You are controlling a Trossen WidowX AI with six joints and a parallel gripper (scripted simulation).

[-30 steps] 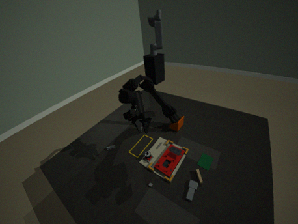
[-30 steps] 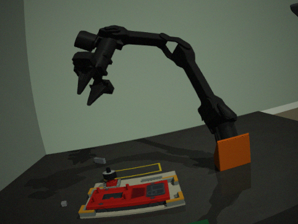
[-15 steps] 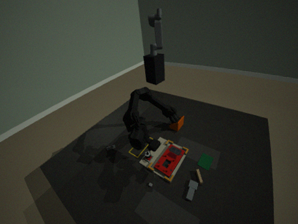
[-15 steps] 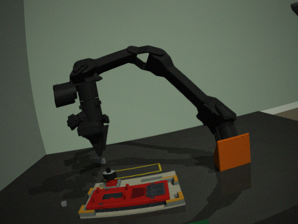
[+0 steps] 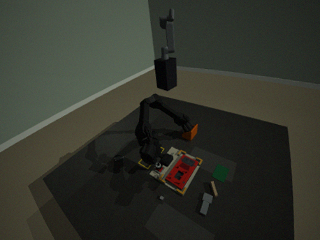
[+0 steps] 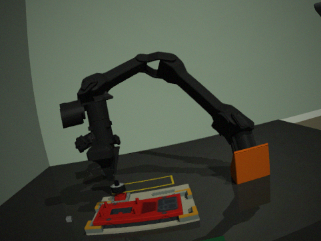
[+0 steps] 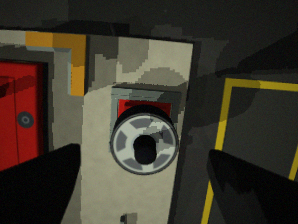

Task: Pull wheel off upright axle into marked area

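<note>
The small black wheel is 30 mm below my gripper tip and 10 mm behind it. The rest, counted from my gripper tip: grey block: 310 mm to the left, 70 mm below, 20 mm behind; small grey cube: 130 mm to the left, 110 mm ahead, 70 mm below; black axle: 40 mm below, 10 mm behind.
</note>
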